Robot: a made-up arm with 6 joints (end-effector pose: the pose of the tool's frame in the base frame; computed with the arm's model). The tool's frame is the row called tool.
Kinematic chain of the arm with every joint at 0, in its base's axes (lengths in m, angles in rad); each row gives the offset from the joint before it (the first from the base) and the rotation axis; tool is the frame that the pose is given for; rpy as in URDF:
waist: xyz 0 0 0.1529 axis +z
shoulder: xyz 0 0 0 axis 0.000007 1 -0.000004
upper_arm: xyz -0.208 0 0.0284 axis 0.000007 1 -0.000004
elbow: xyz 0.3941 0 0.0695 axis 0.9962 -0.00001 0.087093
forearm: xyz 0 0 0 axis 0.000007 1 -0.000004
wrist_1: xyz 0.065 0 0.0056 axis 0.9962 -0.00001 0.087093
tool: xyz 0 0 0 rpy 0 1.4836 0
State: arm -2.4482 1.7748 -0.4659 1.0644 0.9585 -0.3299
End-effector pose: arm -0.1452 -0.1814 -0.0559 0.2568 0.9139 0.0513 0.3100
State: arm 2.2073 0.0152 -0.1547 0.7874 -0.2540 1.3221
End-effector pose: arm -0.1286 0.1935 0.3335 0.4147 -0.0434 -0.5504 -0.7233
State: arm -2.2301 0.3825 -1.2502 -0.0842 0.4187 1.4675
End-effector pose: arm -0.0480 -0.0583 0.6358 0.7904 0.4763 -0.1316 -0.3620
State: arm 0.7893 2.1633 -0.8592 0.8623 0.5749 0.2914
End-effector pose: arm 0.1977 0.2376 -0.1116 0.1822 -0.1397 -0.9672 -0.1090
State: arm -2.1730 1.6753 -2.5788 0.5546 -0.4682 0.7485
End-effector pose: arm -0.1545 -0.1975 0.7718 0.8817 0.0685 -0.1303 -0.4482
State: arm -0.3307 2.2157 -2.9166 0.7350 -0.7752 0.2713
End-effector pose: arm 0.3807 -0.1630 0.6663 0.9404 0.2421 -0.0715 0.2279
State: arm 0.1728 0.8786 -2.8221 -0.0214 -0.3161 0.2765
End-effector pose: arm -0.3594 -0.0623 0.7195 0.9047 -0.0188 -0.3778 0.1958
